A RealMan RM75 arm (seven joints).
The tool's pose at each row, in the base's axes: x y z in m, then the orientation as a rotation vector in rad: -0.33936, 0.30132, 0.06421, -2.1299, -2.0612, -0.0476; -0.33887, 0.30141, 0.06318, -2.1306, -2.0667, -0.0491; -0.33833, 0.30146, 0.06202, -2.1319, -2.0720, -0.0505; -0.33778, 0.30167, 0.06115, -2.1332, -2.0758, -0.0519; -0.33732, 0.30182, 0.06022, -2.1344, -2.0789, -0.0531; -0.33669, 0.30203, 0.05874, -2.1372, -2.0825, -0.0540; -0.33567, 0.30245, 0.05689, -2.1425, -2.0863, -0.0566; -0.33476, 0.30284, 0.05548, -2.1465, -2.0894, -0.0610; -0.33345, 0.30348, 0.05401, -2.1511, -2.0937, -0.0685; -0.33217, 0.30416, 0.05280, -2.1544, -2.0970, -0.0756; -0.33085, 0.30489, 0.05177, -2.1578, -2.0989, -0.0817; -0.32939, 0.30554, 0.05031, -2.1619, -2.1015, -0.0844; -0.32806, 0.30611, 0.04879, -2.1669, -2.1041, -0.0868; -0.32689, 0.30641, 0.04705, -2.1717, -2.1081, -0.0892
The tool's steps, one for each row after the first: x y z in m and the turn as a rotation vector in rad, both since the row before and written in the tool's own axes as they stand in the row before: -0.00004, 0.00059, 0.00098, -0.0036, -0.0025, -0.0025; -0.00010, 0.00065, 0.00110, -0.0038, -0.0027, -0.0021; 0.00010, 0.00063, 0.00084, -0.0031, -0.0019, -0.0013; 0.00003, 0.00054, 0.00090, -0.0026, -0.0016, -0.0010; 0.00002, 0.00076, 0.00143, -0.0036, -0.0028, -0.0005; 0.00020, 0.00117, 0.00180, -0.0058, -0.0033, 0.0004; 0.00023, 0.00101, 0.00137, -0.0057, -0.0015, 0.0001; 0.00048, 0.00140, 0.00144, -0.0080, -0.0010, -0.0004; 0.00056, 0.00134, 0.00120, -0.0067, -0.0001, -0.0005; 0.00063, 0.00136, 0.00104, -0.0056, 0.0001, 0.0003; 0.00050, 0.00152, 0.00145, -0.0047, -0.0021, 0.0004; 0.00041, 0.00139, 0.00152, -0.0050, -0.0027, 0.0008; 0.00012, 0.00124, 0.00171, -0.0056, -0.0033, 0.0000
